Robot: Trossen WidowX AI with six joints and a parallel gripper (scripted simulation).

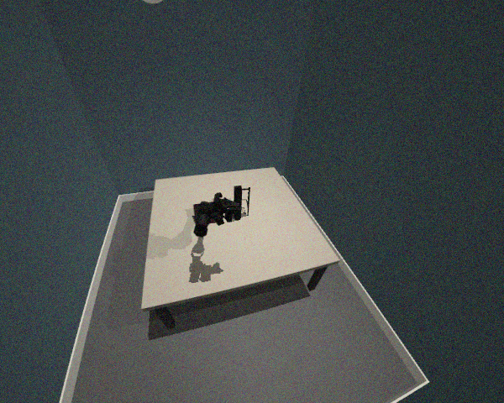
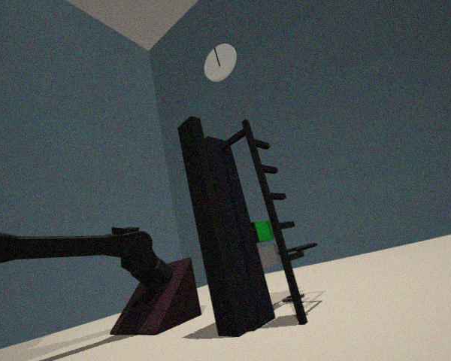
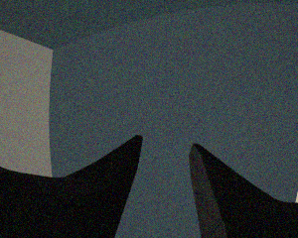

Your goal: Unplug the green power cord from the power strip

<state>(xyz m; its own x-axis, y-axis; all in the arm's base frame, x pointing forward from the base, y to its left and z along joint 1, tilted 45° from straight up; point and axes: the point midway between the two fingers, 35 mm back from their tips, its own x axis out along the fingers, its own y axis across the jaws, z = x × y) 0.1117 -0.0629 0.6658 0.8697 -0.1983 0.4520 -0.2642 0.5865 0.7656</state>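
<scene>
The green plug is 52 cm to the left of my gripper tip, 40 cm below it and 16 cm ahead of it. From my gripper tip the other things lie so: thin black bar (44 cm to the left, 39 cm below, 23 cm ahead).
</scene>
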